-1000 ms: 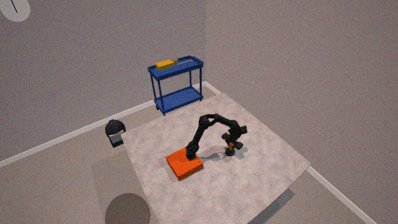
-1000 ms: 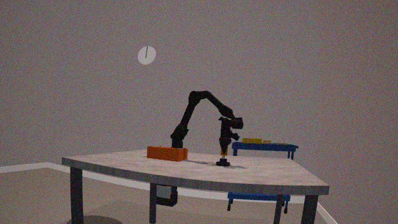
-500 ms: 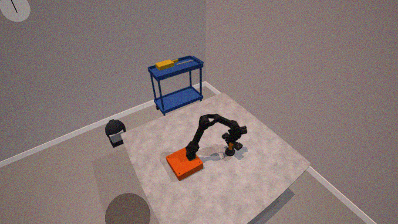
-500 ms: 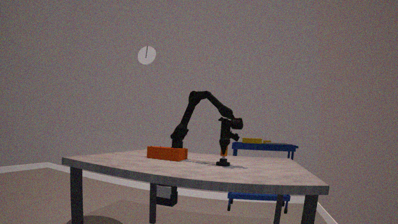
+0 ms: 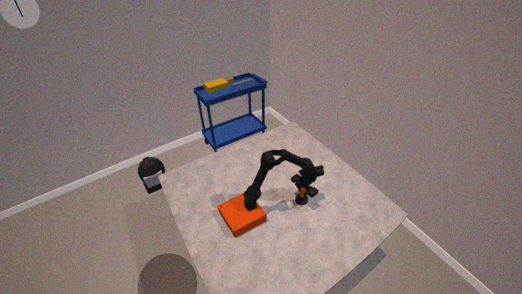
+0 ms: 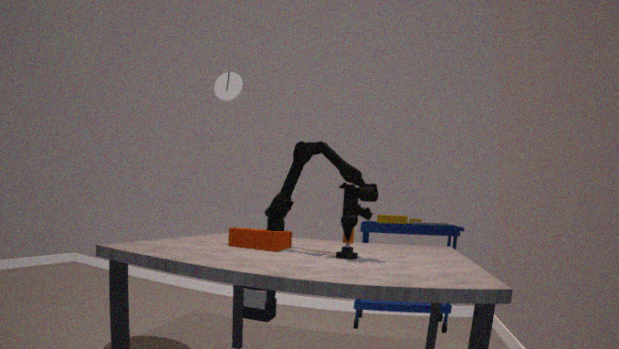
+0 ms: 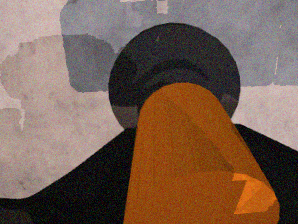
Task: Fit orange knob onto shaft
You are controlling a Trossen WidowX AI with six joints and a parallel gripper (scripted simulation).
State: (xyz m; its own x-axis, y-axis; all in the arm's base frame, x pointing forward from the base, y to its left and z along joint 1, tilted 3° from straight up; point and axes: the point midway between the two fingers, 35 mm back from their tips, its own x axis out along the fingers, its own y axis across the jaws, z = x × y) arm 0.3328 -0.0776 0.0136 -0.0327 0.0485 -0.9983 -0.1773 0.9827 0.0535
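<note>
My gripper tip is 3 cm below the orange knob. From my gripper tip the other things lie so: pedestal (4 cm below).
</note>
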